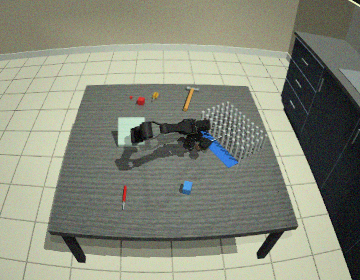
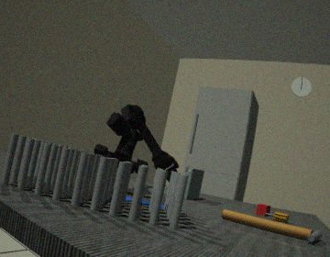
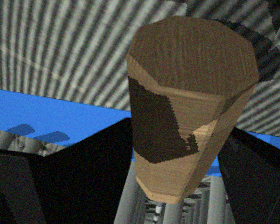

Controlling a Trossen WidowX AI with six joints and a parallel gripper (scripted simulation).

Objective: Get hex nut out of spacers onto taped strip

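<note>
Right now my gripper tip is 70 mm short of the blue taped strip, 30 mm to the right of it and 30 mm above it. Round my gripper tip: wooden-handled hook tool (90 mm ahead, 50 mm to the left); blue cube (300 mm to the right, 120 mm behind, 10 mm below); red block (450 mm to the left, 380 mm behind, 10 mm below).
</note>
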